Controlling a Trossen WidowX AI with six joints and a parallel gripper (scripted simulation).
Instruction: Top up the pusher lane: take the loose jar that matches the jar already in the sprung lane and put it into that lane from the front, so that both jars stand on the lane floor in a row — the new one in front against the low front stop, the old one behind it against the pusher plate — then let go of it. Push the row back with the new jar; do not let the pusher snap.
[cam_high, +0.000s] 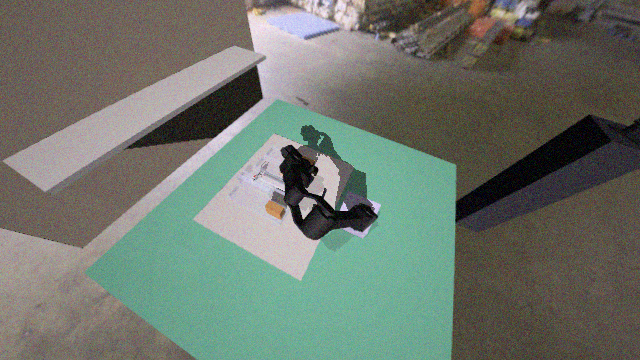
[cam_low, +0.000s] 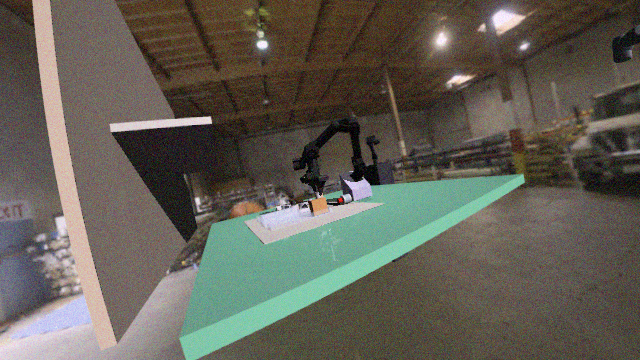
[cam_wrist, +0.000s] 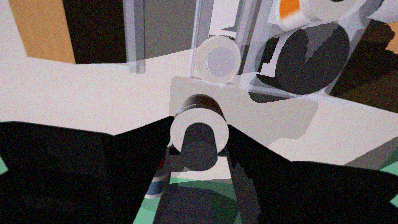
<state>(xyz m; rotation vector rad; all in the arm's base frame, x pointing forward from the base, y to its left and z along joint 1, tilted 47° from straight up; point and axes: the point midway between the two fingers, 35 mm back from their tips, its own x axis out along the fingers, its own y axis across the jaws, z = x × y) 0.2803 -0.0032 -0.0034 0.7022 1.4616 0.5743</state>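
Right now the rack is 210 mm ahead of my gripper tip and 60 mm below it. Also, from my gripper tip: grey shelf (560 mm ahead, 290 mm above, 40 mm to the right).
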